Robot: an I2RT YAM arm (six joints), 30 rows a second.
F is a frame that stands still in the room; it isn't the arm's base.
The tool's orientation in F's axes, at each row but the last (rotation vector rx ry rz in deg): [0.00 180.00 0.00]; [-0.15 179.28 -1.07]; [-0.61 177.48 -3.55]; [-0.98 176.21 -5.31]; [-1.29 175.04 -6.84]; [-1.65 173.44 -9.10]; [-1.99 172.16 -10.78]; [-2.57 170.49 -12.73]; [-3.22 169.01 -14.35]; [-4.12 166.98 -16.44]
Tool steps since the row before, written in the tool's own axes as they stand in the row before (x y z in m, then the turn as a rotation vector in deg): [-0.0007 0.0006 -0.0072 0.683 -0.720 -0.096]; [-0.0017 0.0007 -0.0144 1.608 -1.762 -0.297]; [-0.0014 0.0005 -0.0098 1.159 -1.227 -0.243]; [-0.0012 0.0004 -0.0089 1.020 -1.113 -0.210]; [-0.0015 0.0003 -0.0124 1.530 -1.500 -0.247]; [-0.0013 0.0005 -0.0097 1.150 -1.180 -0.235]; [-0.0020 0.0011 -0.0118 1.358 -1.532 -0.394]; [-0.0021 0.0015 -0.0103 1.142 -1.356 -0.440]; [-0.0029 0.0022 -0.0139 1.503 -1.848 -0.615]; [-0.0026 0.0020 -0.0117 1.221 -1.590 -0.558]
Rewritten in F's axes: [0.0007 0.0006 0.0072 -0.683 -0.720 0.096]; [0.0015 0.0009 0.0144 -1.609 -1.761 0.298]; [0.0010 0.0009 0.0098 -1.161 -1.225 0.242]; [0.0006 0.0009 0.0089 -1.021 -1.112 0.211]; [0.0004 0.0013 0.0124 -1.528 -1.504 0.236]; [0.0002 0.0015 0.0097 -1.153 -1.177 0.231]; [0.0004 0.0026 0.0117 -1.375 -1.514 0.405]; [0.0004 0.0031 0.0102 -1.173 -1.324 0.457]; [0.0003 0.0046 0.0136 -1.548 -1.799 0.647]; [0.0000 0.0043 0.0114 -1.268 -1.537 0.599]
